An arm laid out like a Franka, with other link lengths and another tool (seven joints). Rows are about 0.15 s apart.
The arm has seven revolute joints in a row. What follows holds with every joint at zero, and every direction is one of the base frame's. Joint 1 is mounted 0.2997 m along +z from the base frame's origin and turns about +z. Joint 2 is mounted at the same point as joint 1 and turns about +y. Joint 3 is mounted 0.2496 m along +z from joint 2 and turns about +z. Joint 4 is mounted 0.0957 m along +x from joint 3 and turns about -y. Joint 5 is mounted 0.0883 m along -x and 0.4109 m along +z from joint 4 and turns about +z. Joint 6 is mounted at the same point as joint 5 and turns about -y. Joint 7 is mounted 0.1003 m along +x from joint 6 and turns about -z. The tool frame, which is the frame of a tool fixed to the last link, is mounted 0.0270 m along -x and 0.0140 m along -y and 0.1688 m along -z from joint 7; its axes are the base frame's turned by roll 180.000, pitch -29.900 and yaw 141.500 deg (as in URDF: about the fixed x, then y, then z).
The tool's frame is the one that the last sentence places.
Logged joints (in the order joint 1, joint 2, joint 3, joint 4, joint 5, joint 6, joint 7), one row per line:
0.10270, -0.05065, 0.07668, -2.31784, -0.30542, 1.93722, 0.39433
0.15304, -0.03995, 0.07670, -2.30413, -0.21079, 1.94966, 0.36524
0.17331, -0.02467, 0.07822, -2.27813, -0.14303, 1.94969, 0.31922
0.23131, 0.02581, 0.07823, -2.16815, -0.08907, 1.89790, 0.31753
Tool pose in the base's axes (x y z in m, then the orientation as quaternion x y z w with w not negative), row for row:
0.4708, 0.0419, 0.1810, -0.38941, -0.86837, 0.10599, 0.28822
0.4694, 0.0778, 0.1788, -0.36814, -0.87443, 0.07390, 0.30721
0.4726, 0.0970, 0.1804, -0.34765, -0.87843, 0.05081, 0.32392
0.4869, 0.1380, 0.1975, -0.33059, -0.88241, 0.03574, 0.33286
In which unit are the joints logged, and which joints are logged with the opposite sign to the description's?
The joints are logged in radians. Opposite sign: none.
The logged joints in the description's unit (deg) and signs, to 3 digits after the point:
5.884, -2.902, 4.393, -132.802, -17.499, 110.995, 22.593
8.769, -2.289, 4.395, -132.017, -12.077, 111.707, 20.927
9.930, -1.413, 4.482, -130.527, -8.195, 111.709, 18.290
13.253, 1.479, 4.482, -124.226, -5.103, 108.742, 18.193

